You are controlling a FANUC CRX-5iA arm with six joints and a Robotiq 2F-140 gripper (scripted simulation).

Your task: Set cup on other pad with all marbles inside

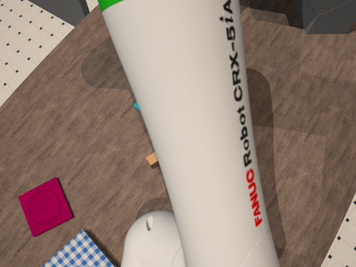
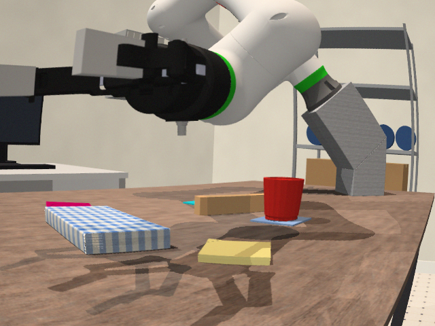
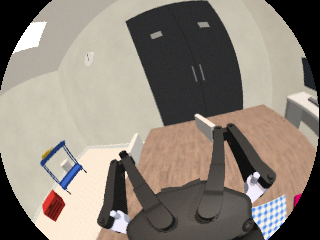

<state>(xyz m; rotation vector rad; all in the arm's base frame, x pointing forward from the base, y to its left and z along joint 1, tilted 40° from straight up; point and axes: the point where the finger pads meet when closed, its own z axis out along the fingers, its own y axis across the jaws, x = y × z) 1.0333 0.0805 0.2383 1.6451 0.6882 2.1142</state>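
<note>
My hand is 520 mm past the red cup, 60 mm to the right of it and 150 mm above it. Also, from my hand: orange rail: 590 mm behind, 40 mm to the right, 160 mm below; blue marble: 530 mm behind, 40 mm to the left, 160 mm below; blue-checked cloth stack: 230 mm behind, 120 mm to the right, 160 mm below.
</note>
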